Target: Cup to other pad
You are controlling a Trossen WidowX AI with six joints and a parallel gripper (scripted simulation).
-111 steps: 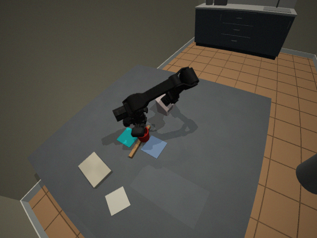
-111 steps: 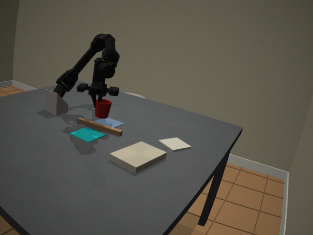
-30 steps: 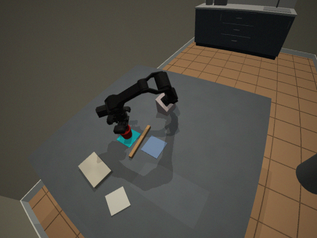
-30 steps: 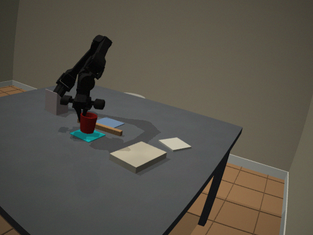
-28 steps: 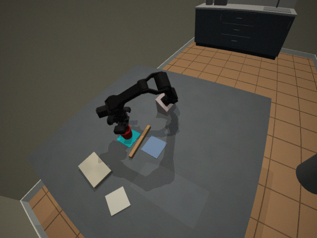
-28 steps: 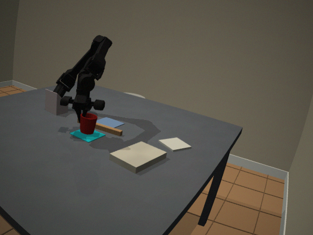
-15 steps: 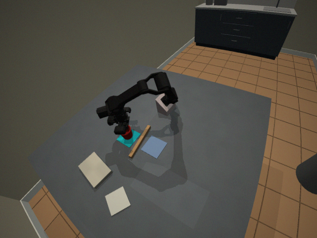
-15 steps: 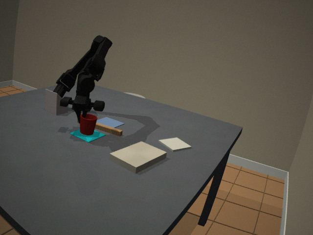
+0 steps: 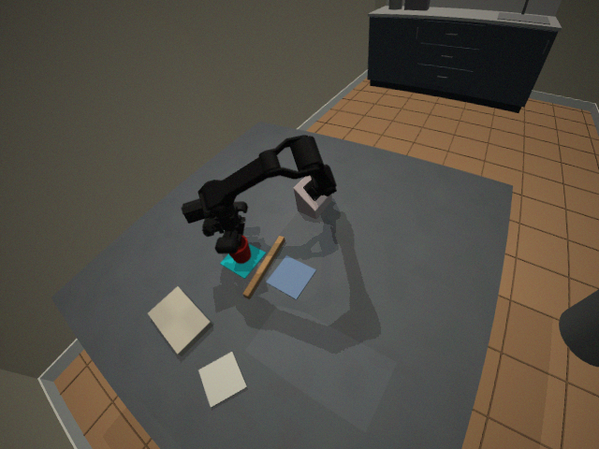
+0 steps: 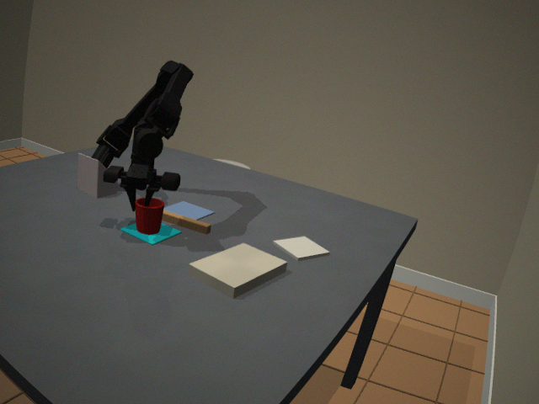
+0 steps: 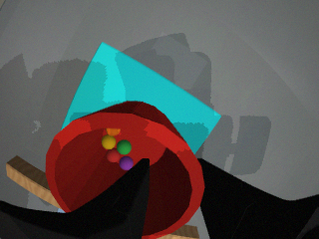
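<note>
Right now my gripper tip is 2 cm short of the red cup, 1 cm to the right of it and 1 cm above it. The rest, counted from my gripper tip: wooden bar 11 cm to the left, 5 cm below; pale blue pad 2 cm behind, 20 cm to the left, 6 cm below; teal pad 2 cm ahead, 2 cm to the left, 6 cm below.
</note>
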